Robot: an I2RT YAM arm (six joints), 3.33 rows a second.
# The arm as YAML. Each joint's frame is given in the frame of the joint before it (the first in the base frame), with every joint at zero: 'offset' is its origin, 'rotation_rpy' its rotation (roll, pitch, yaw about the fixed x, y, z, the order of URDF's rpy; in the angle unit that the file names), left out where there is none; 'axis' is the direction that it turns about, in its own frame. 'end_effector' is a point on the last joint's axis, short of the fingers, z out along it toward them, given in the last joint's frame.
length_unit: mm
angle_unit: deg
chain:
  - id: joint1
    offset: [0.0, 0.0, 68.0]
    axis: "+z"
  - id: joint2
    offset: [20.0, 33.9, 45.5]
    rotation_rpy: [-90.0, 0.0, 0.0]
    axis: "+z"
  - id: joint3
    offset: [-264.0, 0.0, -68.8]
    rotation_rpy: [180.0, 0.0, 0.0]
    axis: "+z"
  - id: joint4
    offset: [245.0, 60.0, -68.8]
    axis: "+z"
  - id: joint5
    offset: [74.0, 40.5, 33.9]
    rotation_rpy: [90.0, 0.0, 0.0]
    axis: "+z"
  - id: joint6
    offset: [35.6, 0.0, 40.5]
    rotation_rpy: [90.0, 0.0, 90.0]
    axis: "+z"
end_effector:
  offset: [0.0, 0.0, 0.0]
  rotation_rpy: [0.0, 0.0, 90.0]
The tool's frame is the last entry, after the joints.
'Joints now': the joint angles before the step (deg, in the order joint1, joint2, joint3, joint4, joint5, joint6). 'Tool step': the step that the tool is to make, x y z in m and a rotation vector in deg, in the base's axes. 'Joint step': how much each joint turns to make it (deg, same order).
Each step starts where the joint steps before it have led.
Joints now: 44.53 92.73 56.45 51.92 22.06 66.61
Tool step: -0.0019 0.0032 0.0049 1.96 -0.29 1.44
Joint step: 0.51 -0.01 0.73 0.29 -0.56 1.51
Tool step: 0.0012 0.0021 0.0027 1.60 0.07 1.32
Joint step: 0.02 0.37 0.81 0.06 -0.90 1.62
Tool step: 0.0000 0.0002 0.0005 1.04 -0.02 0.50
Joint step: 0.00 0.10 0.03 0.50 -0.26 0.89
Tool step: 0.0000 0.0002 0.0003 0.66 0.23 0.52
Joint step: -0.01 0.00 0.06 -0.03 -0.31 0.81
